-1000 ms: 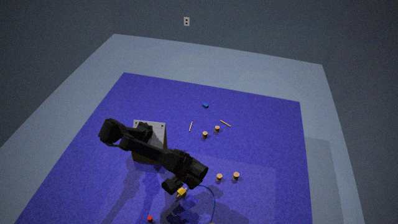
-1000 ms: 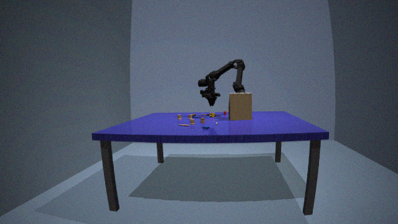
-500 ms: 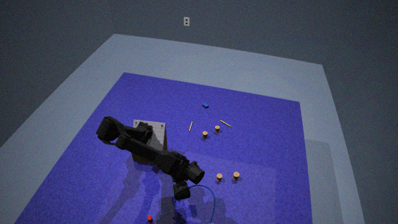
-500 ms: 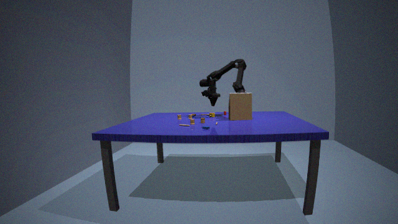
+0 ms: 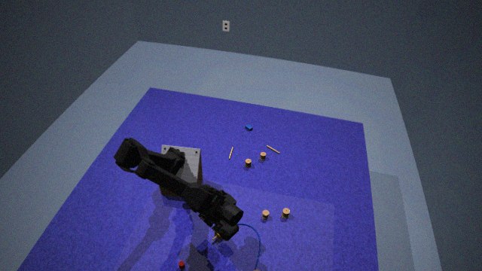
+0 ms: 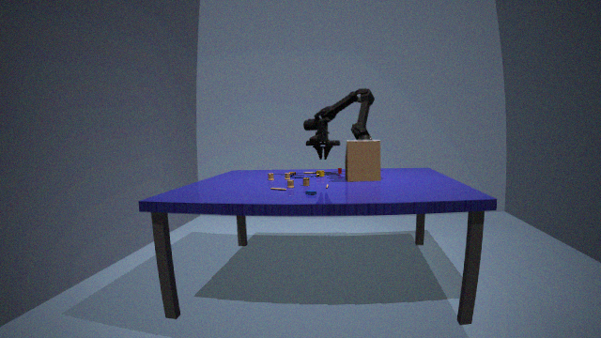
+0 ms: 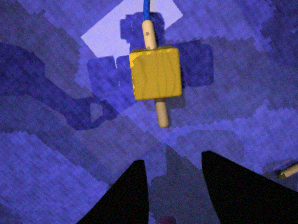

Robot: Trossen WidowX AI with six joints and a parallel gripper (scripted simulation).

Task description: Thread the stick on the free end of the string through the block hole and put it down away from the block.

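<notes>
My gripper tip is now 2 cm short of the yellow wooden block, 2 cm to the right of it and 7 cm above it. From my gripper tip the other things lie so: red object 10 cm behind, 12 cm to the right, 7 cm below; then thin wooden stick 2 cm ahead, 3 cm to the left, 7 cm below; then round wooden button 17 cm ahead, 12 cm to the right, 8 cm below.
</notes>
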